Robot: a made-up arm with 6 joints.
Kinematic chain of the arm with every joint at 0, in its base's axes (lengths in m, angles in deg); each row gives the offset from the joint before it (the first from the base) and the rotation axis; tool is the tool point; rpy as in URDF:
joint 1: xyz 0 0 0.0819 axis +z
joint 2: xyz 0 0 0 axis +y
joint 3: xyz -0.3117 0 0.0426 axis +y
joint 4: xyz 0.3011 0 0.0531 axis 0.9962 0 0.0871
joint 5: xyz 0 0 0 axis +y
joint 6: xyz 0.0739 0 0.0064 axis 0.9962 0 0.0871
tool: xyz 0 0 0 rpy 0 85 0
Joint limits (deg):
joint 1: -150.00..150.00
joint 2: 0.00..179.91
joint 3: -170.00..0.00
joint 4: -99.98..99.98
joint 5: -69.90..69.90
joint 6: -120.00..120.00
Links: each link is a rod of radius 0.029 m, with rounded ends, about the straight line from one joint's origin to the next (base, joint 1, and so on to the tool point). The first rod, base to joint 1, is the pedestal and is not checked.
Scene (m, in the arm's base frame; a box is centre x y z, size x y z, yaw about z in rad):
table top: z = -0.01
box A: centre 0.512 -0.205 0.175 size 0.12 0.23 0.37 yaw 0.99
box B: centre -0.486 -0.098 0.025 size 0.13 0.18 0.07 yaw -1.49
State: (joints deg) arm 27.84 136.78 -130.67 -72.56 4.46 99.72
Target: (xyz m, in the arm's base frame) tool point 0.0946 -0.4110 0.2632
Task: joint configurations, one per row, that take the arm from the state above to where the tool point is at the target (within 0.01 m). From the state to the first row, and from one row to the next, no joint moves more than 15 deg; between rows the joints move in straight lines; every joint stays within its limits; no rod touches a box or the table.
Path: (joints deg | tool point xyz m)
1: 13.37 127.80 -125.24 -73.03 4.39 103.78 | 0.5868 0.1338 0.3432
2: -1.10 118.81 -119.81 -73.49 4.32 107.83 | 0.5612 -0.0162 0.3990
3: -15.57 109.83 -114.37 -73.96 4.25 111.89 | 0.4946 -0.1434 0.4482
4: -30.04 100.84 -108.94 -74.43 4.19 115.94 | 0.3986 -0.2366 0.4904
5: -44.51 91.86 -103.51 -74.89 4.12 120.00 | 0.2874 -0.2898 0.5247
6: -53.66 93.22 -92.08 -72.90 13.62 113.24 | 0.2439 -0.3598 0.4375
7: -62.81 94.57 -80.65 -70.90 23.13 106.48 | 0.1757 -0.4024 0.3483
8: -71.95 95.93 -69.23 -68.90 32.64 99.72 | 0.0946 -0.4110 0.2632

